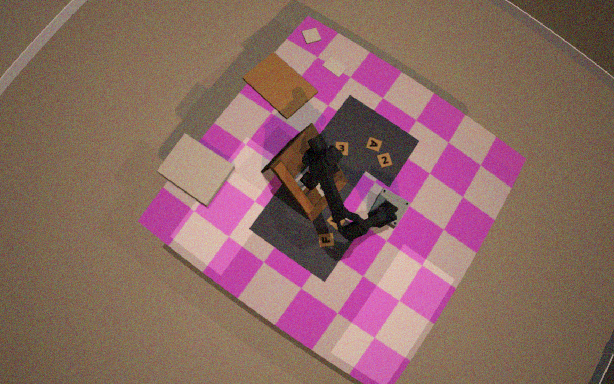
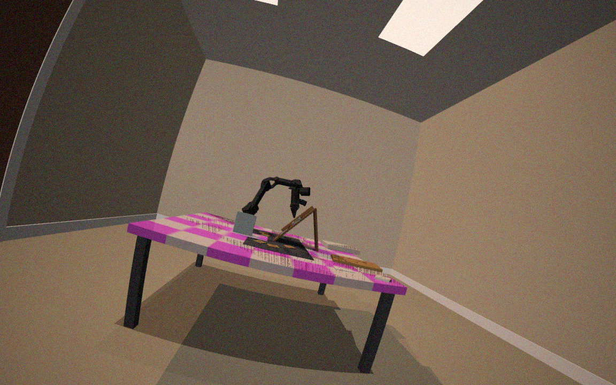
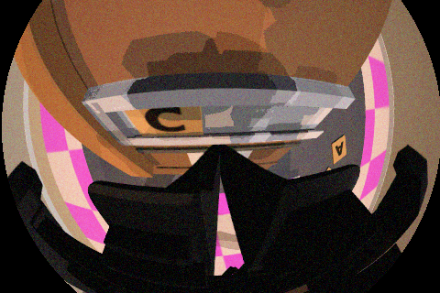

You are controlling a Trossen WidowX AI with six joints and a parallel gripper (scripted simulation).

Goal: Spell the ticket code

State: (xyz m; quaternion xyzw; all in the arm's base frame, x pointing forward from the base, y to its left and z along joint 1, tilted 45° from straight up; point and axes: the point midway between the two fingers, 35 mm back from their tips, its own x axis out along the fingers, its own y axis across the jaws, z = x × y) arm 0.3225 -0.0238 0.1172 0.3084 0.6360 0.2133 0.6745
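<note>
Now: gripper tip 20 mm short of the c tile, 40 mm to the right of it and 20 mm above it. From my gripper tip the other things lie so: white ticket 40 mm behind, 100 mm below; then 3 tile 200 mm to the right, 170 mm below; then v tile 160 mm behind, 80 mm to the left, 170 mm below.
</note>
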